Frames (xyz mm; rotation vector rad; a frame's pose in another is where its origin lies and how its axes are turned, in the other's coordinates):
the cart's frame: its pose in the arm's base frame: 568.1 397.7 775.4 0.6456 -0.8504 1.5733
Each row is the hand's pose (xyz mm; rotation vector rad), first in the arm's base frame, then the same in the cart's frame.
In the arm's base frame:
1: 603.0 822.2 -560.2 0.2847 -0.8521 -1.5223
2: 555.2 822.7 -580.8 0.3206 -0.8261 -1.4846
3: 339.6 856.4 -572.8 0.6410 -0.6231 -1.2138
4: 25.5 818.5 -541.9 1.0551 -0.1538 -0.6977
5: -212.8 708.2 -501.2 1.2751 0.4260 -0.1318
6: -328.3 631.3 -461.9 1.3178 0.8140 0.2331
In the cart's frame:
1: -821.2 166.1 -1123.9 -1.7726 -0.7540 -2.2486
2: -829.1 216.6 -1133.9 -1.7058 -0.7368 -2.2578
3: -766.1 425.4 -1145.6 -1.1613 -0.6780 -2.3009
4: -709.5 731.4 -1080.9 -0.2588 -0.4302 -2.2411
5: -700.4 965.5 -955.6 0.5743 -0.0377 -2.0047
6: -694.0 1077.1 -864.4 1.0442 0.2412 -1.7640

